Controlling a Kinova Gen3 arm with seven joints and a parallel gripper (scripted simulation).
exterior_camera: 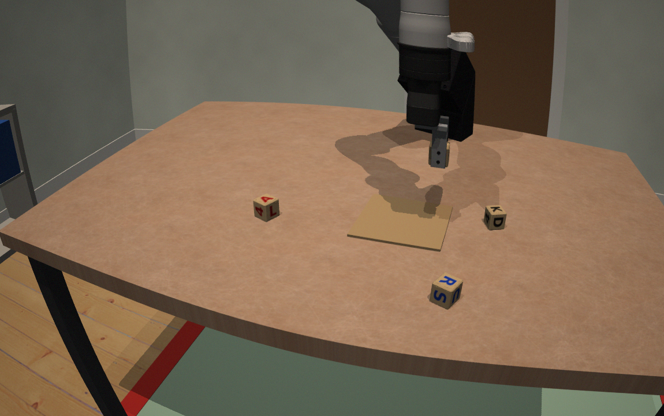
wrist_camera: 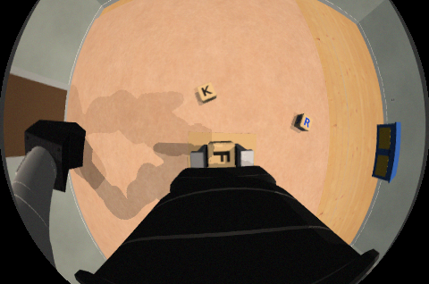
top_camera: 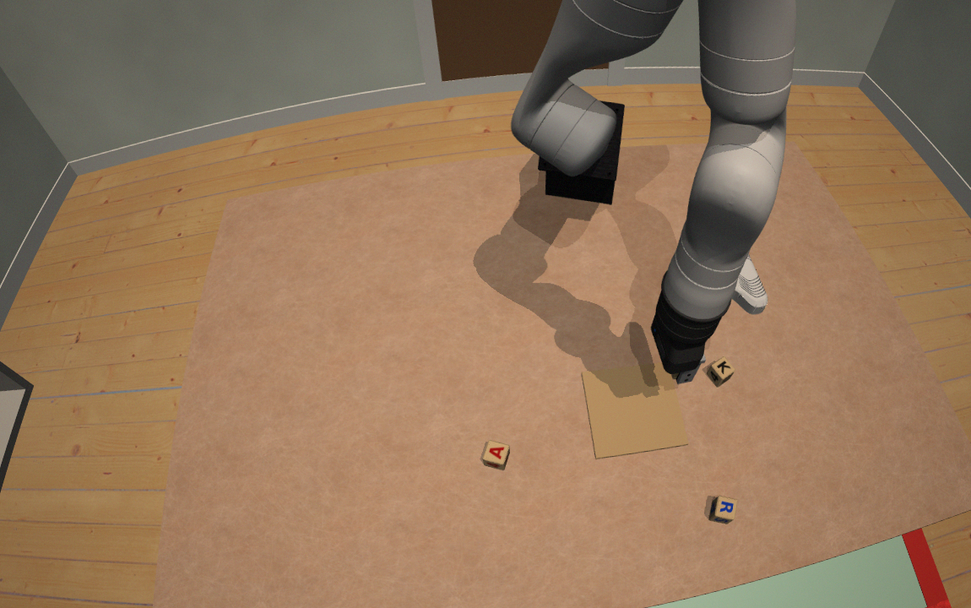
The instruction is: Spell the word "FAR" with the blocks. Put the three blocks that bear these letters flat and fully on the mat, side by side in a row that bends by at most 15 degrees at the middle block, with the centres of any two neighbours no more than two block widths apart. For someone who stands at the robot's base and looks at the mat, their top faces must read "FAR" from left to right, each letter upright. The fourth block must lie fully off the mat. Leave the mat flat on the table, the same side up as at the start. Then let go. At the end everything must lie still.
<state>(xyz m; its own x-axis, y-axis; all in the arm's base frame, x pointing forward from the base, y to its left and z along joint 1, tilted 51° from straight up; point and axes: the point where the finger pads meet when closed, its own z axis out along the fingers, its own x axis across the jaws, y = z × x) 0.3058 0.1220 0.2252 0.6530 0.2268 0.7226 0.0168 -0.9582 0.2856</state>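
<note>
My hand is 50 mm to the left of the tan mat and 120 mm above it. Round my hand: F block: right at my hand; R block: 190 mm ahead, 40 mm to the left, 110 mm below; K block: 30 mm behind, 100 mm to the left, 110 mm below.
</note>
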